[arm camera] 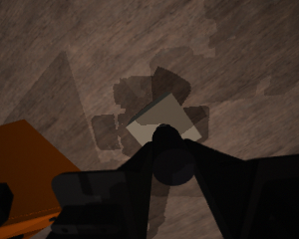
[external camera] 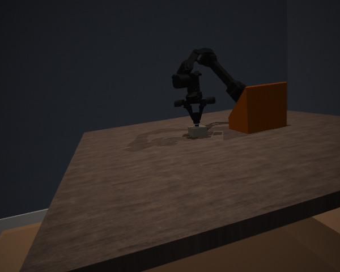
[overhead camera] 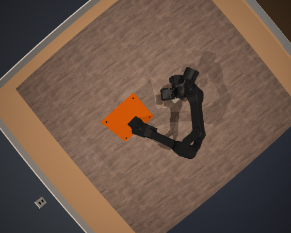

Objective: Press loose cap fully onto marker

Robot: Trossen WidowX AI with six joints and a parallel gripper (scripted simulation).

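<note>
The dark cap lies 1 cm above my gripper tip. Also, from my gripper tip: pale holder block 5 cm below.
</note>
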